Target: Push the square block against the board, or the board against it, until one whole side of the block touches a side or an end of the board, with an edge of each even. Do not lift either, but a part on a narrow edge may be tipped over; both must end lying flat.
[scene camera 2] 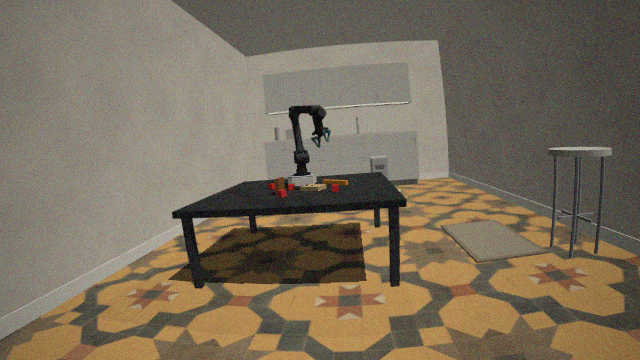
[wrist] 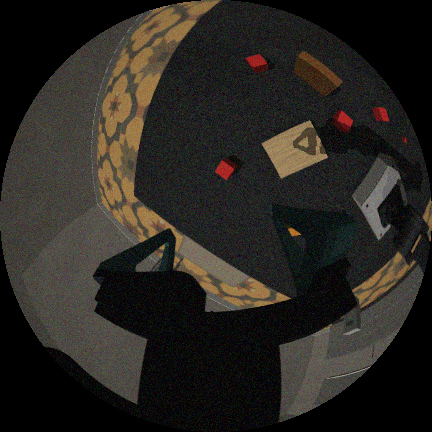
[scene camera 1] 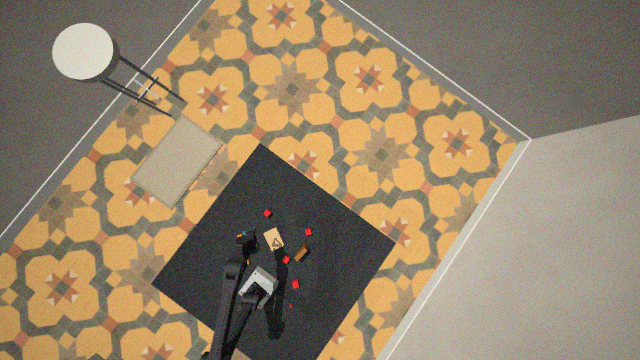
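Pixels of known places: gripper, fingertip midpoint: (scene camera 2: 323, 144) (wrist: 218, 222) (scene camera 1: 256, 234); arm's base, origin of the base link: (scene camera 2: 302, 175) (wrist: 389, 205) (scene camera 1: 256, 291).
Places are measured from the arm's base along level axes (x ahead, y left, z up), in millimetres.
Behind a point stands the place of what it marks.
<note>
The pale wooden board (scene camera 1: 271, 236) {x 331, y 179, z -39 mm} (scene camera 2: 313, 188) {x 388, y 167, z -51 mm} (wrist: 282, 150) {x 349, y 179, z -39 mm} lies flat on the table; the gripper's shadow falls across one end. The brown block (scene camera 1: 302, 253) {x 412, y -60, z 32 mm} (scene camera 2: 280, 184) {x 420, y -43, z -8 mm} (wrist: 317, 75) {x 394, y -41, z 7 mm}, which I take as the square block, stands upright on a narrow edge. It is apart from the board, with a gap of bare table between them. My gripper (scene camera 1: 248, 233) {x 377, y 252, z 225 mm} (scene camera 2: 323, 142) {x 377, y 252, z 225 mm} (wrist: 218, 222) {x 377, y 252, z 225 mm} is open and empty, high above the table, to the left of the board in the first scene view. Its fingers point downward in the second scene view.
An orange bar (scene camera 1: 239, 235) {x 184, y 358, z -39 mm} (scene camera 2: 335, 182) {x 150, y 278, z -52 mm} (wrist: 294, 231) {x 160, y 324, z -38 mm} is largely hidden under the arm. Red cubes lie around: one (scene camera 1: 286, 259) {x 285, y -13, z -29 mm} (wrist: 343, 120) {x 282, y -8, z -29 mm} near board and block, one (scene camera 1: 267, 213) {x 438, y 312, z -29 mm} (wrist: 226, 169) {x 431, y 310, z -29 mm} beyond the board, another (scene camera 1: 308, 231) {x 538, y 1, z -29 mm} (wrist: 257, 62) {x 526, y 5, z -29 mm} by the block, one (scene camera 1: 295, 284) {x 196, y -180, z -29 mm} nearer the base.
</note>
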